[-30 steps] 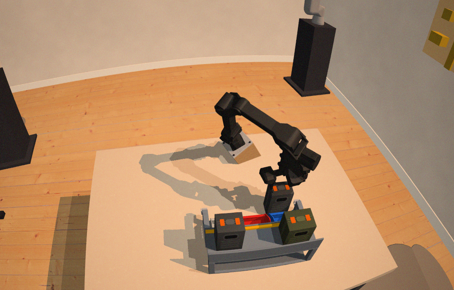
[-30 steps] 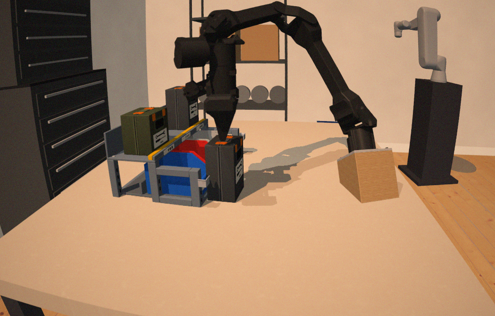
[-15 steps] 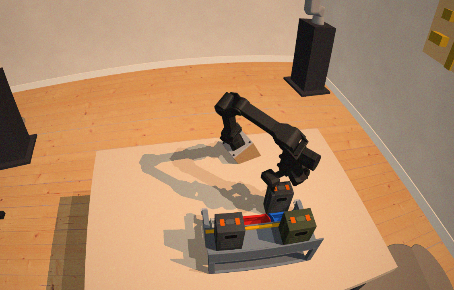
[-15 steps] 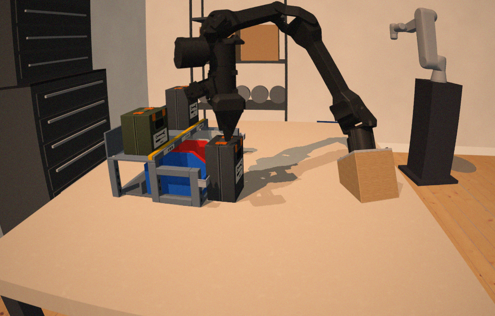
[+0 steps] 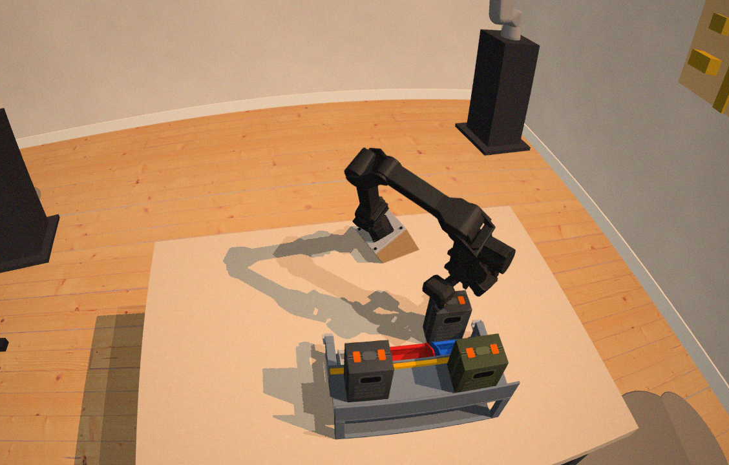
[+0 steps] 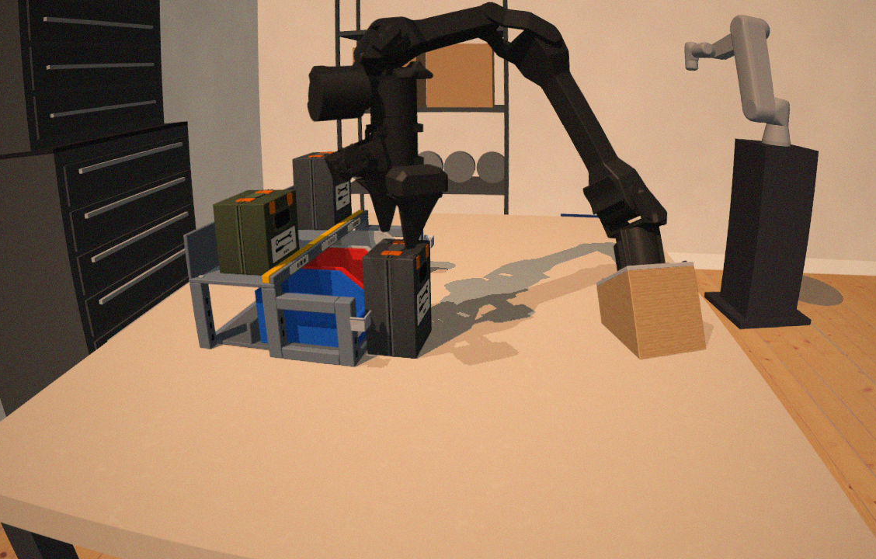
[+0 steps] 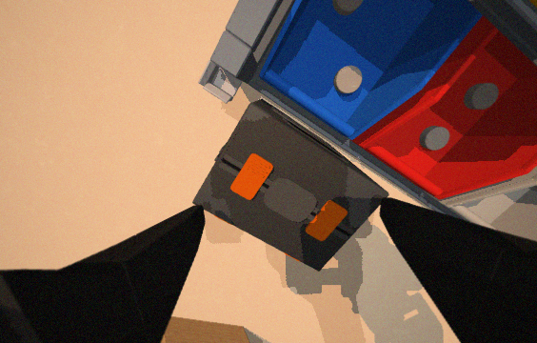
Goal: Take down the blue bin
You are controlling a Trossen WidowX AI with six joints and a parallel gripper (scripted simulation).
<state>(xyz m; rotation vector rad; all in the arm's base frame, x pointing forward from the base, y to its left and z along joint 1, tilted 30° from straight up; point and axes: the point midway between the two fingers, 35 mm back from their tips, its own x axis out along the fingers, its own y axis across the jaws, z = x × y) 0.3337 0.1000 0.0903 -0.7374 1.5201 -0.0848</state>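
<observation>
The blue open bin lies 11 cm ahead of my hand, 2 cm to the right of it and 13 cm below it. The rest, counted from my hand: red bin (9 cm ahead, 13 cm to the right, 13 cm below); then yellow rail (12 cm ahead, 14 cm to the right, 7 cm below); then green case (19 cm ahead, 4 cm to the right, 3 cm below).
</observation>
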